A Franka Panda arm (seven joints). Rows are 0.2 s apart.
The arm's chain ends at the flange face. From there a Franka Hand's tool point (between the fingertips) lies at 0.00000 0.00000 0.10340 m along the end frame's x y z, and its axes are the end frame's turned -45 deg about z.
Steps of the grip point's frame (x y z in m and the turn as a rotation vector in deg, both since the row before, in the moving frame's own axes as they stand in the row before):
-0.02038 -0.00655 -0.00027 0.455 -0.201 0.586
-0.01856 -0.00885 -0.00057 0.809 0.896 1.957
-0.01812 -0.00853 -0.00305 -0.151 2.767 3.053
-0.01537 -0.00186 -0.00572 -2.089 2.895 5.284
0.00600 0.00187 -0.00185 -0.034 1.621 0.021
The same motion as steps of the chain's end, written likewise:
-0.01821 0.01011 -0.00027 0.180 -0.464 0.586
-0.01953 0.00904 -0.00055 1.206 0.062 1.957
-0.02265 0.01002 -0.00293 1.850 2.063 3.053
-0.01858 0.01029 -0.00552 0.570 3.524 5.284
0.00345 -0.00090 -0.00181 1.122 1.170 0.021

